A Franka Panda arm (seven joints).
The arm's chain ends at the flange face. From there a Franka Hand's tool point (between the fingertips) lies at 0.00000 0.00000 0.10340 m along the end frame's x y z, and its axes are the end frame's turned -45 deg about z.
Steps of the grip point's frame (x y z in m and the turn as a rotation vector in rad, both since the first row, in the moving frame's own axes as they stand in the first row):
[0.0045 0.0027 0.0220 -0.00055 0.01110 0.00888]
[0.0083 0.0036 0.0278 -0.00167 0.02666 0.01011]
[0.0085 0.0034 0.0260 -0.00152 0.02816 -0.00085]
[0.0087 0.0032 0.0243 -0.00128 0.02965 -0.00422]
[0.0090 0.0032 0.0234 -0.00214 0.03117 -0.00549]
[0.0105 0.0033 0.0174 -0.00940 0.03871 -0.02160]
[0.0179 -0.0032 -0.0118 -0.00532 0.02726 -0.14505]
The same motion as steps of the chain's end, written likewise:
[0.0042 -0.0005 0.0220 0.00746 0.00824 0.00888]
[0.0063 -0.0015 0.0278 0.01767 0.02003 0.01011]
[0.0062 -0.0017 0.0260 0.01884 0.02099 -0.00085]
[0.0062 -0.0018 0.0243 0.02006 0.02187 -0.00422]
[0.0062 -0.0020 0.0235 0.02053 0.02355 -0.00549]
[0.0063 -0.0029 0.0175 0.02073 0.03402 -0.02160]
[0.0081 -0.0131 -0.0118 0.01551 0.02304 -0.14505]

